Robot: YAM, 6 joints.
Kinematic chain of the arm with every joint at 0, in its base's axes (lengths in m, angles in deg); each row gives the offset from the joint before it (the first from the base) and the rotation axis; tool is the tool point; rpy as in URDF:
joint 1: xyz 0 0 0.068 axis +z
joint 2: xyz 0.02 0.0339 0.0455 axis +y
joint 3: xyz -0.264 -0.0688 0 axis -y
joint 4: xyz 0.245 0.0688 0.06 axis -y
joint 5: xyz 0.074 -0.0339 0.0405 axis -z
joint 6: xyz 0.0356 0 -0.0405 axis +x
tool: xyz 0 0 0 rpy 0 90 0
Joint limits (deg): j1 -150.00..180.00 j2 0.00..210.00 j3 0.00..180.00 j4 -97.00..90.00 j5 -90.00..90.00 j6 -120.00..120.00
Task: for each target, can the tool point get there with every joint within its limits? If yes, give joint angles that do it. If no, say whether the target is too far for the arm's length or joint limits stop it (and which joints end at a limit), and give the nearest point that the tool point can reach.
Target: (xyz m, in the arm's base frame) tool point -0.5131 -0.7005 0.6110
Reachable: no: too far | nearest point -0.3308 -0.4517 0.4301 | short by 0.358 m
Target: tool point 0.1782 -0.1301 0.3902
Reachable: yes | joints -28.18 57.82 50.09 24.59 59.18 83.15
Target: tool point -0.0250 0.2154 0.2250
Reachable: yes | joints 102.30 60.08 33.68 -10.98 37.17 89.98
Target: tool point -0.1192 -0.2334 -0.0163
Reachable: yes | joints -124.08 129.61 40.28 5.07 -64.42 -57.27
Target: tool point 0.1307 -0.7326 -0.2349
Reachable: no: too far | nearest point 0.1026 -0.5749 -0.1578 | short by 0.178 m
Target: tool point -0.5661 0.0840 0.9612
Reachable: no: too far | nearest point -0.3577 0.0531 0.6379 | short by 0.386 m
